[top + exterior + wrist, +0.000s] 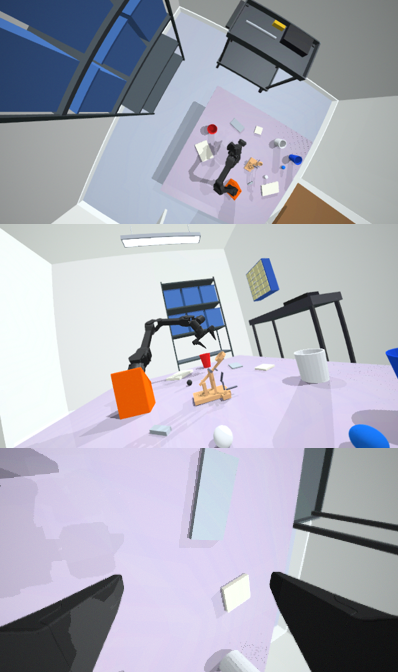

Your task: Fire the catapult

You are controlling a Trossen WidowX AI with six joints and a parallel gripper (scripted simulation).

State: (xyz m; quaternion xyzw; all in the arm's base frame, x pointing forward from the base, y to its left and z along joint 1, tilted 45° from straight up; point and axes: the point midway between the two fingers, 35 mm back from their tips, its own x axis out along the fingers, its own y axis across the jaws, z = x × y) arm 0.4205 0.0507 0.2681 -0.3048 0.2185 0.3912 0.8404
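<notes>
Right now my gripper tip is 34 cm to the left of the wooden catapult, 15 cm past it and 12 cm above it. Round my gripper tip: white mug: 49 cm to the right, 17 cm below, 17 cm ahead; then red cup: 24 cm to the left, 17 cm below, 1 cm ahead; then dark ball: 22 cm behind, 18 cm below, 10 cm to the right.
</notes>
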